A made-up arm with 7 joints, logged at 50 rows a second.
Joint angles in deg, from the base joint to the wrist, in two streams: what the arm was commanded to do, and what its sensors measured. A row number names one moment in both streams.
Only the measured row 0 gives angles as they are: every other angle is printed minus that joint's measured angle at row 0.
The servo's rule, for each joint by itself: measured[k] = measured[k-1] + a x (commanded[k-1-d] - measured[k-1]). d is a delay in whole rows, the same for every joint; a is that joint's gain. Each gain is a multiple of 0.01, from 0.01 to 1. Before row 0 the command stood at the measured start. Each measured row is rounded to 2 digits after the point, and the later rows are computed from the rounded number. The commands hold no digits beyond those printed.
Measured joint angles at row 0:
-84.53, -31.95, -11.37, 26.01, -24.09, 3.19, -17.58
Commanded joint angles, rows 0 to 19:
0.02, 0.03, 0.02, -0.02, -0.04, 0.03, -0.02
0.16, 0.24, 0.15, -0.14, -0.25, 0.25, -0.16
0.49, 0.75, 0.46, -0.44, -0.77, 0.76, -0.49
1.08, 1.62, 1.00, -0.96, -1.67, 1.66, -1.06
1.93, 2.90, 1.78, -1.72, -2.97, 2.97, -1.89
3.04, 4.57, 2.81, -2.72, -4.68, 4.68, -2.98
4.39, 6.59, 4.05, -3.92, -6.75, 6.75, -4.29
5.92, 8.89, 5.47, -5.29, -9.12, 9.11, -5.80
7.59, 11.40, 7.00, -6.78, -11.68, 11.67, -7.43
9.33, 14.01, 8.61, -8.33, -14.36, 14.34, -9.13
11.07, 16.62, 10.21, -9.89, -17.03, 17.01, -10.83
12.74, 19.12, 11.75, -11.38, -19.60, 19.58, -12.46
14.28, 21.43, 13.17, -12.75, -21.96, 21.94, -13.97
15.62, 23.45, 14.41, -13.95, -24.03, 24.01, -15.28
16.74, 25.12, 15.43, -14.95, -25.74, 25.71, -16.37
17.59, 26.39, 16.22, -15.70, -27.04, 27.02, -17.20
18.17, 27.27, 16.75, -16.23, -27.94, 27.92, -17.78
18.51, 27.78, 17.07, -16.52, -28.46, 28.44, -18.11
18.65, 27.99, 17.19, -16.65, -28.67, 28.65, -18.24
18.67, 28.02, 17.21, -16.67, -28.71, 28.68, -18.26
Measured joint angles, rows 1 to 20:
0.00, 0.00, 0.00, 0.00, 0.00, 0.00, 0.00
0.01, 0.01, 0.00, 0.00, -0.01, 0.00, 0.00
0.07, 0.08, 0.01, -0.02, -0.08, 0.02, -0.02
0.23, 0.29, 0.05, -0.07, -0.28, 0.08, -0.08
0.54, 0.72, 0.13, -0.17, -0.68, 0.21, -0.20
1.05, 1.42, 0.26, -0.34, -1.34, 0.43, -0.40
1.79, 2.43, 0.46, -0.60, -2.31, 0.77, -0.71
2.75, 3.76, 0.75, -0.97, -3.60, 1.25, -1.14
3.92, 5.40, 1.13, -1.45, -5.20, 1.88, -1.70
5.28, 7.32, 1.60, -2.04, -7.08, 2.66, -2.39
6.78, 9.46, 2.16, -2.73, -9.19, 3.59, -3.20
8.37, 11.75, 2.80, -3.52, -11.46, 4.66, -4.12
9.99, 14.11, 3.52, -4.38, -13.82, 5.85, -5.12
11.58, 16.45, 4.29, -5.30, -16.18, 7.14, -6.18
13.07, 18.69, 5.10, -6.25, -18.46, 8.49, -7.27
14.43, 20.75, 5.93, -7.21, -20.57, 9.87, -8.36
15.60, 22.55, 6.75, -8.14, -22.45, 11.24, -9.42
16.55, 24.06, 7.55, -9.03, -24.04, 12.57, -10.42
17.28, 25.25, 8.31, -9.85, -25.32, 13.84, -11.34
17.79, 26.13, 9.02, -10.60, -26.29, 15.02, -12.17
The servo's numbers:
d 1
a 0.37 0.32 0.08 0.11 0.29 0.08 0.12

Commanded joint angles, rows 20 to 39:
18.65, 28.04, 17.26, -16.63, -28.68, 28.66, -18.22
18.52, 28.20, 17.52, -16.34, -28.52, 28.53, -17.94
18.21, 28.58, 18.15, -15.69, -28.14, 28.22, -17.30
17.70, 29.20, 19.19, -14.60, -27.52, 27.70, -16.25
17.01, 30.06, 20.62, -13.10, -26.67, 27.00, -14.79
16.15, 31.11, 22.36, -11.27, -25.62, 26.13, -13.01
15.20, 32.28, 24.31, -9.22, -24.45, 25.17, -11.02
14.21, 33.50, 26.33, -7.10, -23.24, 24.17, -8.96
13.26, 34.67, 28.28, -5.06, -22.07, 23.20, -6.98
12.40, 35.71, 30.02, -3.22, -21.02, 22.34, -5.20
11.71, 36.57, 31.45, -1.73, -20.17, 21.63, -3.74
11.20, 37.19, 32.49, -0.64, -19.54, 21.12, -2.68
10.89, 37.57, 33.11, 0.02, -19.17, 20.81, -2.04
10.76, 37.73, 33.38, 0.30, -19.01, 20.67, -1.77
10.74, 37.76, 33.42, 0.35, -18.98, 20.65, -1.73
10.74, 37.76, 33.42, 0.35, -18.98, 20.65, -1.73
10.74, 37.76, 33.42, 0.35, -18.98, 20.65, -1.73
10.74, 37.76, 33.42, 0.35, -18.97, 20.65, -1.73
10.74, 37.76, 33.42, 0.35, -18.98, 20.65, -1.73
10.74, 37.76, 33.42, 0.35, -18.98, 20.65, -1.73
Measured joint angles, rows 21 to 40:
18.12, 26.73, 9.68, -11.27, -26.99, 16.11, -12.90
18.32, 27.15, 10.29, -11.86, -27.48, 17.11, -13.54
18.39, 27.49, 10.87, -12.35, -27.78, 18.02, -14.07
18.32, 27.84, 11.45, -12.72, -27.88, 18.84, -14.46
18.09, 28.28, 12.07, -12.93, -27.78, 19.55, -14.67
17.69, 28.85, 12.75, -12.95, -27.46, 20.15, -14.68
17.12, 29.57, 13.52, -12.77, -26.93, 20.63, -14.48
16.41, 30.44, 14.38, -12.38, -26.21, 20.99, -14.06
15.60, 31.42, 15.34, -11.80, -25.35, 21.24, -13.45
14.73, 32.46, 16.38, -11.06, -24.40, 21.40, -12.67
13.87, 33.50, 17.47, -10.20, -23.42, 21.48, -11.77
13.07, 34.48, 18.59, -9.27, -22.48, 21.49, -10.81
12.38, 35.35, 19.70, -8.32, -21.63, 21.46, -9.83
11.83, 36.06, 20.77, -7.40, -20.92, 21.41, -8.90
11.43, 36.59, 21.78, -6.55, -20.37, 21.35, -8.04
11.17, 36.96, 22.71, -5.79, -19.97, 21.29, -7.28
11.01, 37.22, 23.57, -5.11, -19.68, 21.24, -6.61
10.91, 37.39, 24.36, -4.51, -19.48, 21.19, -6.02
10.85, 37.51, 25.08, -3.98, -19.33, 21.15, -5.51
10.81, 37.59, 25.75, -3.50, -19.23, 21.11, -5.06

